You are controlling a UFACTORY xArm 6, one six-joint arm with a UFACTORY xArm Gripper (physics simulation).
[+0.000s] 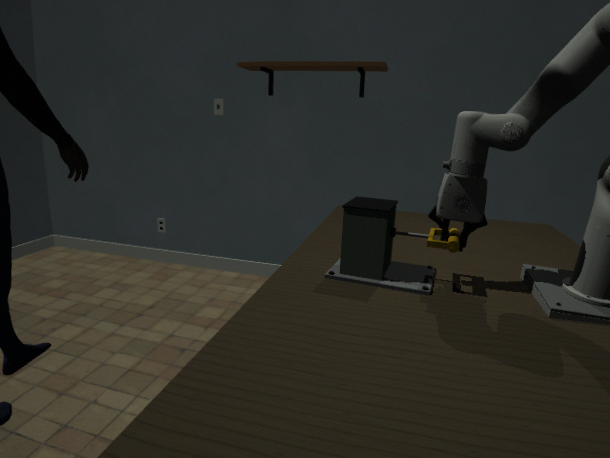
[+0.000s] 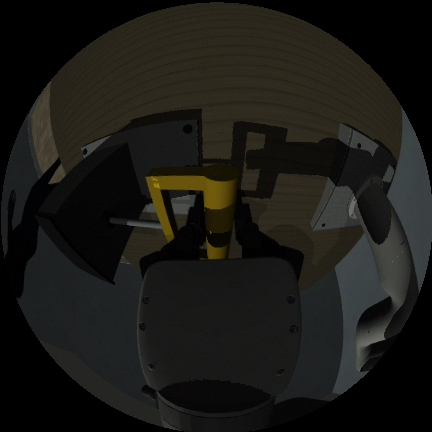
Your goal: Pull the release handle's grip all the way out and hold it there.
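The release handle's yellow grip [image 1: 442,245] [image 2: 220,195] is a frame with a thick round bar on the side away from the housing. A thin metal rod [image 1: 412,234] [image 2: 140,223] joins it to the dark box housing [image 1: 366,242] [image 2: 85,215], and a length of rod shows between them. My gripper [image 1: 454,240] [image 2: 219,202] points down and is shut on the grip's round bar, one finger inside the frame and one outside. The grip is held above the table, level with the rod. The lower ends of the fingers are partly hidden by the bar.
The housing stands on a grey base plate [image 1: 410,273] [image 2: 165,145] on the wooden table [image 1: 300,360] [image 2: 225,65]. The arm's own base [image 1: 560,300] [image 2: 332,200] is at the right. A person [image 1: 30,100] stands at the left, beyond the table. A shelf [image 1: 315,66] hangs on the wall.
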